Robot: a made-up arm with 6 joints. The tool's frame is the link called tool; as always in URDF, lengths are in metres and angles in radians.
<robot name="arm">
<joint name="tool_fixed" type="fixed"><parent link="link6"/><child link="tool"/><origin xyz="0 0 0"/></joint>
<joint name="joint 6" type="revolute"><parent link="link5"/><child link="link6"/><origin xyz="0 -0.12 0" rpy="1.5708 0 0"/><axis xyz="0 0 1"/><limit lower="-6.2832" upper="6.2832" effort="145" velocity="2.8"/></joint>
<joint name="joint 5" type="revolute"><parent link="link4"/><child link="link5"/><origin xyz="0 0 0" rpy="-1.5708 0 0"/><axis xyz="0 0 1"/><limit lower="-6.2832" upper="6.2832" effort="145" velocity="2.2"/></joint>
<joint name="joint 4" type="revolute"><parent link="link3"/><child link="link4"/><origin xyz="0 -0.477 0" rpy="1.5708 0 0"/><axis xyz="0 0 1"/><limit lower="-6.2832" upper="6.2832" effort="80" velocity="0.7"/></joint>
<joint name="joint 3" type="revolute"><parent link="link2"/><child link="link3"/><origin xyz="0 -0.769 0"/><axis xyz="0 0 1"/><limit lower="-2.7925" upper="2.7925" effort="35" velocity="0.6"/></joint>
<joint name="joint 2" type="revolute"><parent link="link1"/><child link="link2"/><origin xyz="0 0.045 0" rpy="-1.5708 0 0"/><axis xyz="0 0 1"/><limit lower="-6.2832" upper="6.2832" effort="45" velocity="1.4"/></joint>
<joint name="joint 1" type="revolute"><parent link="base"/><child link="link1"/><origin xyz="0 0 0.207"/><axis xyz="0 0 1"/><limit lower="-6.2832" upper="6.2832" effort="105" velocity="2.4"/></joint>
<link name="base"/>
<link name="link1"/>
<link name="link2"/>
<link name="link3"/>
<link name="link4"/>
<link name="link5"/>
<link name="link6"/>
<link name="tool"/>
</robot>
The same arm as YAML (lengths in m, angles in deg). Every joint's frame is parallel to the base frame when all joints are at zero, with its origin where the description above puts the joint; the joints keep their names.
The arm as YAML. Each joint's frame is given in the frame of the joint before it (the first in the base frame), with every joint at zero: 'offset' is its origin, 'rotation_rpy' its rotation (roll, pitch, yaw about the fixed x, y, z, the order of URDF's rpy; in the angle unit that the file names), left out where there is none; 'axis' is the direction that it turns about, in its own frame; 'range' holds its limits. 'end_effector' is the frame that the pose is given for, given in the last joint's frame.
length_unit: m
angle_unit: deg
chain:
  - id: joint 1
    offset: [0.0, 0.0, 0.207]
    axis: [0.0, 0.0, 1.0]
    range: [-360.0, 360.0]
  - id: joint 2
    offset: [0.0, 0.045, 0.0]
    axis: [0.0, 1.0, 0.0]
    range: [-360.0, 360.0]
  - id: joint 3
    offset: [0.0, 0.0, 0.769]
    axis: [0.0, 1.0, 0.0]
    range: [-160.0, 160.0]
  - id: joint 4
    offset: [0.0, 0.0, 0.477]
    axis: [0.0, 0.0, 1.0]
    range: [-360.0, 360.0]
  - id: joint 5
    offset: [0.0, 0.0, 0.0]
    axis: [0.0, 1.0, 0.0]
    range: [-360.0, 360.0]
  - id: joint 6
    offset: [0.0, 0.0, 0.12]
    axis: [0.0, 0.0, 1.0]
    range: [-360.0, 360.0]
end_effector:
  offset: [0.0, 0.0, 0.0]

